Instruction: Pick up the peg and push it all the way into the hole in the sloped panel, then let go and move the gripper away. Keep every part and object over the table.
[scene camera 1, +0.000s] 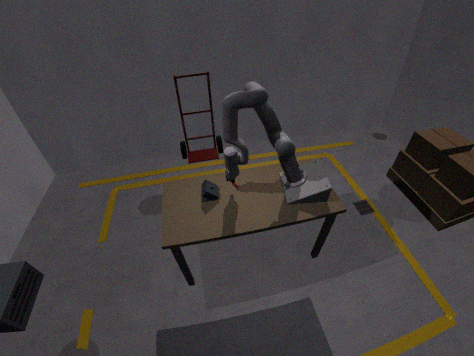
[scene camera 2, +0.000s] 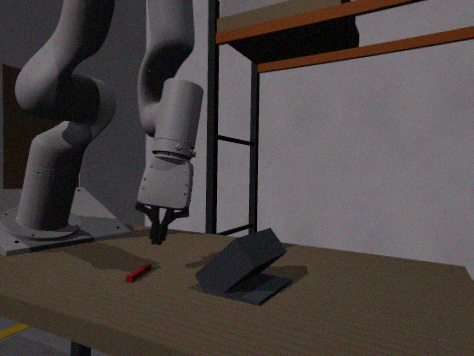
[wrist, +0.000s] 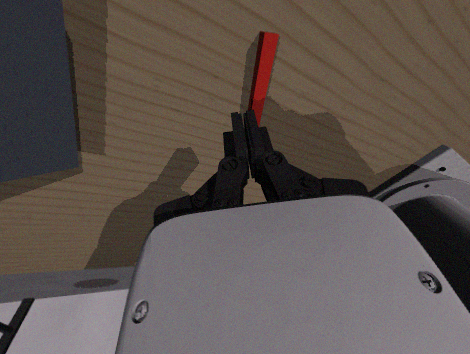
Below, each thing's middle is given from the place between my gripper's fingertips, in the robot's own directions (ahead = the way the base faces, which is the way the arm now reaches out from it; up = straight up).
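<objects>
There is the red peg (wrist: 267, 43), which is 20 mm to the right of my hand and 20 mm behind it, and also 50 mm below it.
</objects>
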